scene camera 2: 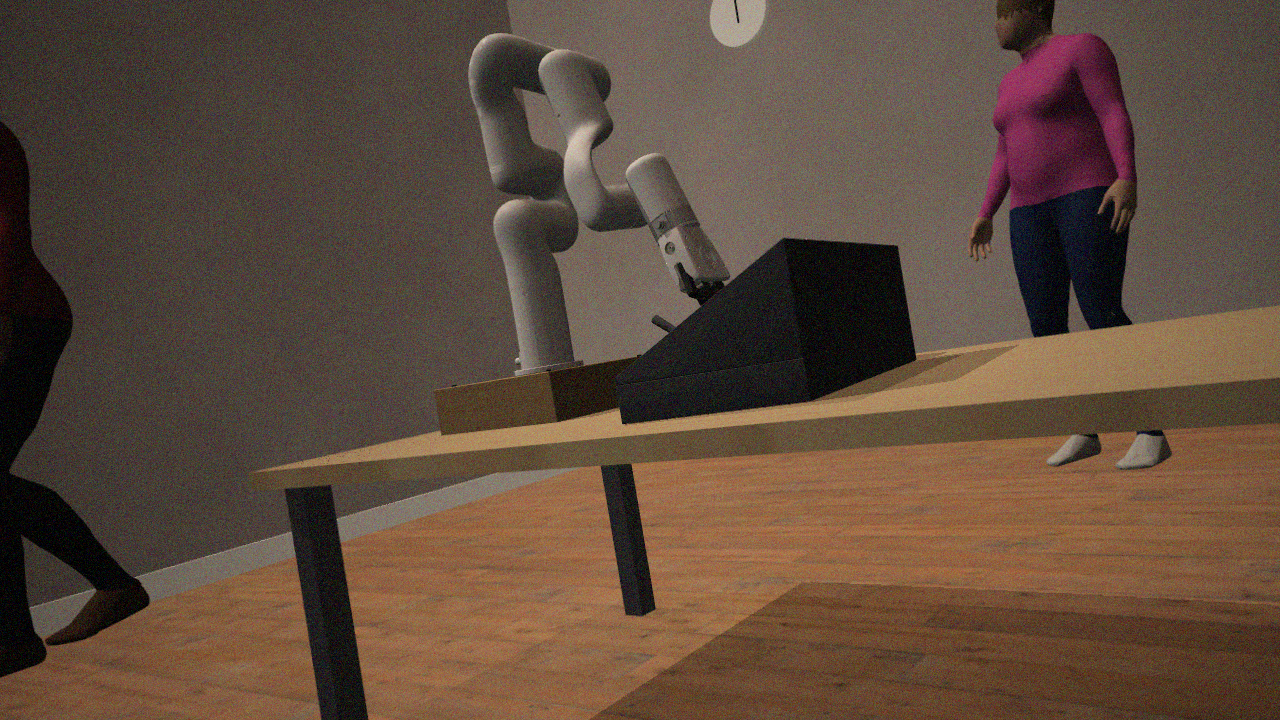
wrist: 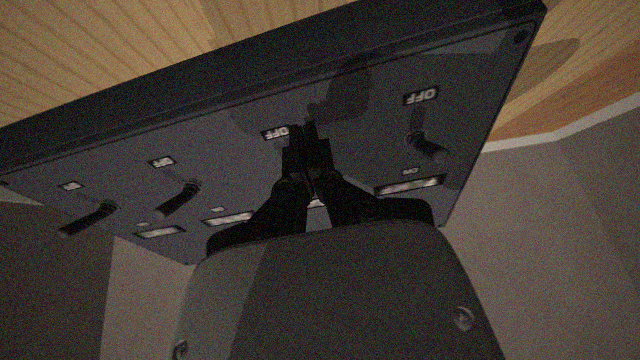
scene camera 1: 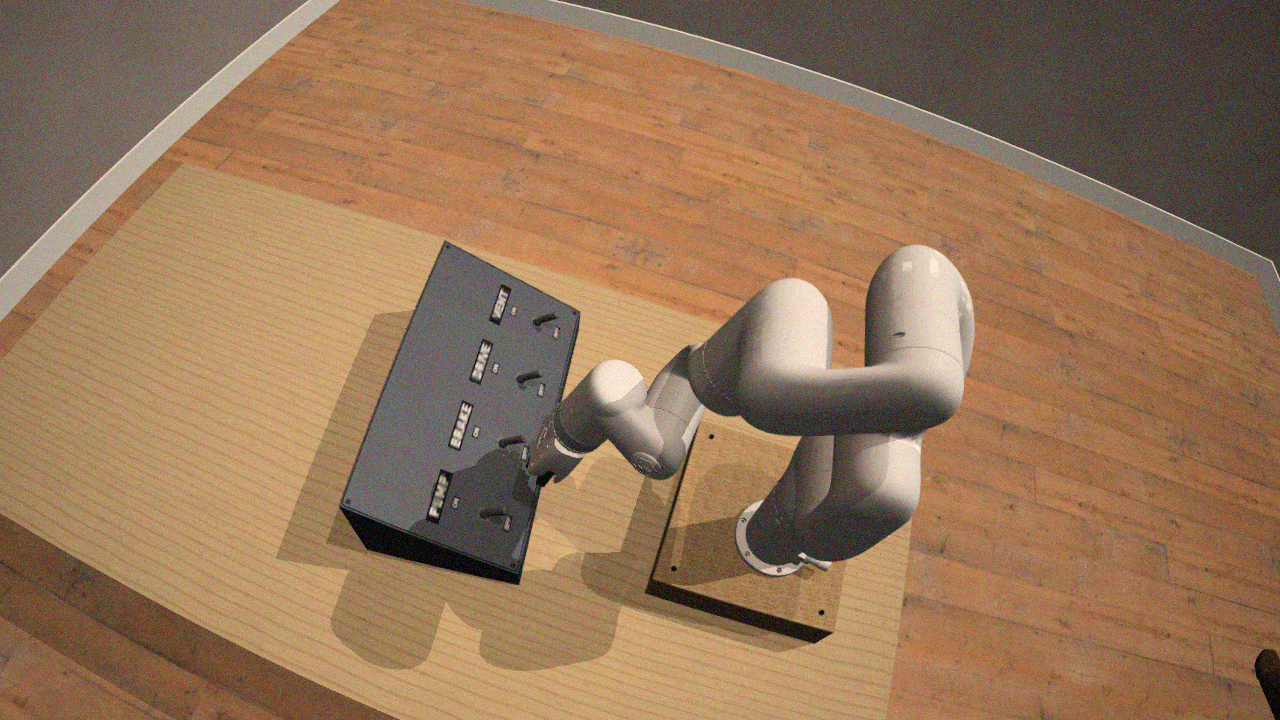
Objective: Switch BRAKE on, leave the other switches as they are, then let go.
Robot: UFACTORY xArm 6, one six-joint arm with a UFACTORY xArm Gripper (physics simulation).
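Places are measured from the arm's base along level axes (x up, y back, z right), in millimetres.
Where they show: gripper, fingertip midpoint: (wrist: pixel 307 139); arm's base at its link origin: (scene camera 2: pixel 549 370) (scene camera 1: pixel 773 538).
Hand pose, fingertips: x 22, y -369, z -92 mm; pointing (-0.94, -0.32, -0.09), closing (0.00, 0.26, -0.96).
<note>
Things, the pixels of their centre, and the offset from my fingertips. "spot": a spot on its surface instead. Level surfaces: height alone.
- dark sloped switch panel at the middle of its body: (scene camera 2: pixel 788 342) (wrist: pixel 268 170) (scene camera 1: pixel 469 411) dx -38, dy -155, dz +41 mm
- BRAKE lever at the middle of its body: (scene camera 1: pixel 513 440) dx +11, dy -50, dz +15 mm
- BRAKE label at the middle of its body: (wrist: pixel 312 203) (scene camera 1: pixel 461 425) dx +24, dy -127, dz -13 mm
- BRAKE OFF label at a spot on its surface: (wrist: pixel 276 133) spot: dx -26, dy -34, dz +21 mm
- PUMP lever at the middle of its body: (wrist: pixel 427 148) (scene camera 1: pixel 494 511) dx +11, dy -10, dz -98 mm
- DRIVE lever at the middle of its body: (wrist: pixel 176 202) (scene camera 1: pixel 530 375) dx +11, dy -90, dz +128 mm
- VENT lever at the middle of its body: (scene camera 2: pixel 667 326) (scene camera 1: pixel 547 317) (wrist: pixel 87 221) dx +11, dy -131, dz +241 mm
- wooden table at its surface level: dx -102 mm
The dark sloped switch panel (scene camera 1: pixel 407 429) (scene camera 2: pixel 716 358) (wrist: pixel 240 175) carries four levers. The BRAKE lever (scene camera 1: pixel 511 441), beside the BRAKE label (scene camera 1: pixel 460 425), leans much like its neighbours in scene camera 1; my fingers hide it in the wrist view. My gripper (scene camera 1: pixel 540 480) (scene camera 2: pixel 705 293) (wrist: pixel 307 139) is shut with nothing between its fingers, its tips close to the panel beside the BRAKE lever, near the BRAKE OFF label (wrist: pixel 276 133). Whether they touch the lever I cannot tell. The PUMP lever (scene camera 1: pixel 491 513) (wrist: pixel 429 146), DRIVE lever (scene camera 1: pixel 528 377) (wrist: pixel 177 198) and VENT lever (scene camera 1: pixel 544 318) (wrist: pixel 88 219) stand on either side.
The panel stands on the wooden table (scene camera 1: pixel 223 268) (scene camera 2: pixel 1029 385). The arm rises from a thick wooden base block (scene camera 1: pixel 716 501) (scene camera 2: pixel 496 407) beside the panel. A person in a pink top (scene camera 2: pixel 1056 116) stands beyond the table, and another person (scene camera 2: pixel 31 331) is at the left edge.
</note>
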